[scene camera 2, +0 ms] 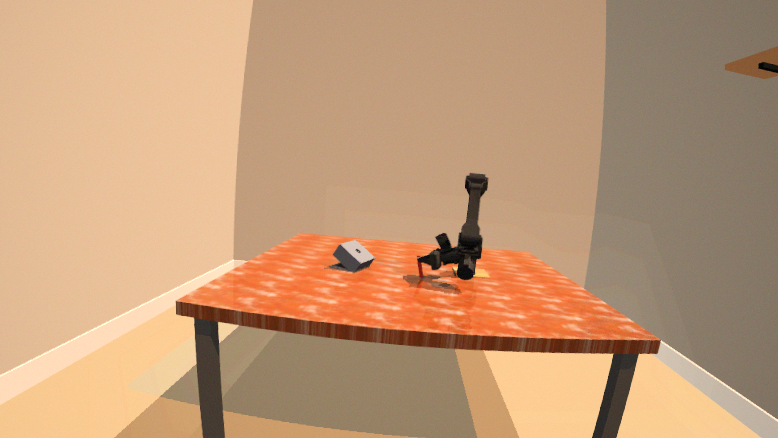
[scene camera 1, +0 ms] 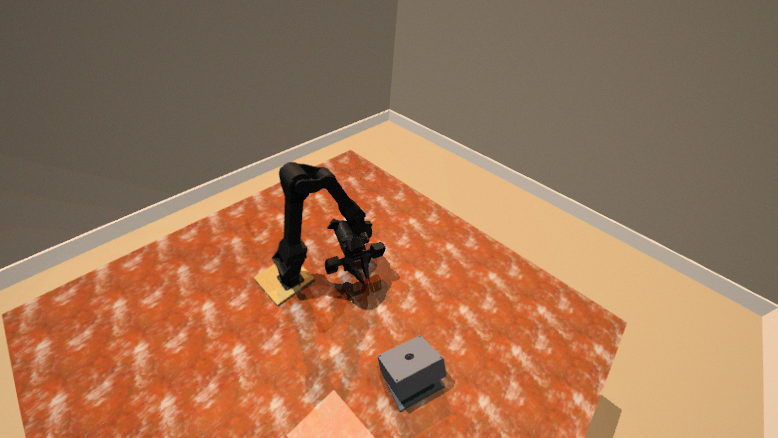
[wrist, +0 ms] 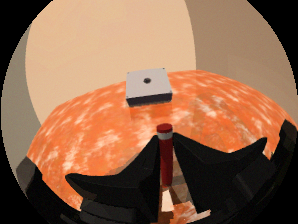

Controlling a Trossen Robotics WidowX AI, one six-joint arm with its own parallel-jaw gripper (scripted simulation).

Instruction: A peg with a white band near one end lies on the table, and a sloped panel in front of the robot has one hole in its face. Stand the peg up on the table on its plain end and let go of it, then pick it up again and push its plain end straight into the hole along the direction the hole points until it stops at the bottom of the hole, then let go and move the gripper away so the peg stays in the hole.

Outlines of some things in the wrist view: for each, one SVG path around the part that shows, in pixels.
My gripper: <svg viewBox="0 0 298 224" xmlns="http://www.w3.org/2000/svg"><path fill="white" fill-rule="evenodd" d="M158 136L152 136L140 155L136 156L136 160L129 163L118 175L65 175L65 181L84 198L81 201L81 210L74 209L61 200L44 183L43 173L27 156L21 160L23 163L17 165L17 181L33 208L49 224L158 222L161 184ZM297 127L285 119L285 123L279 128L279 143L271 160L263 155L267 137L261 137L258 141L255 140L255 143L246 145L246 148L229 153L220 149L217 151L181 133L173 132L172 144L176 152L174 156L177 157L186 185L192 194L190 197L196 213L210 209L210 216L189 224L250 224L269 204L289 169L297 141Z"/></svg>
A red peg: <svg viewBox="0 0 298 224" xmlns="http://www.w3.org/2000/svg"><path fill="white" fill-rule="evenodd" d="M165 123L157 125L156 135L158 136L158 143L160 143L161 181L164 184L170 184L173 180L173 125Z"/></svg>
